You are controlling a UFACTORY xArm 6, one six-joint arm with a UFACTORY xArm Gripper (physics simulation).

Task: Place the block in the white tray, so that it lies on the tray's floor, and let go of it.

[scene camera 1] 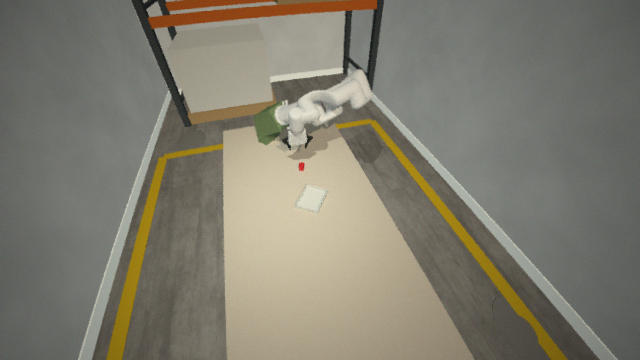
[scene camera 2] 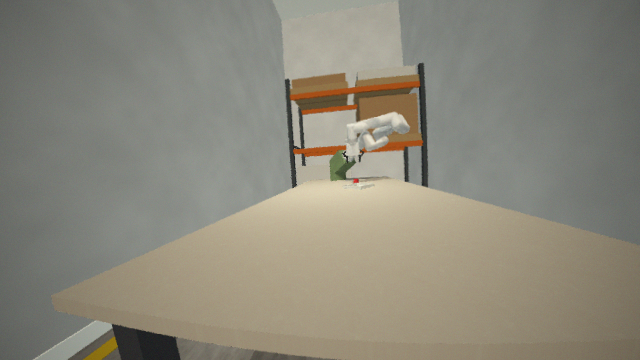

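A small red block sits on the table, between the arm and the white tray in scene camera 1. The shallow white tray lies on the table on the side of the block away from the arm's base; its floor shows bare in scene camera 1. My gripper is open and empty, fingers pointing down. It hangs above the table, clear of the block, on the shelf side of it. The block stands outside the tray and apart from the fingers.
A green angular object stands at the table's far end beside the arm. Behind it is a rack with orange beams, holding boxes. A large pale box stands at the rack's bottom left. Grey walls flank the long beige table.
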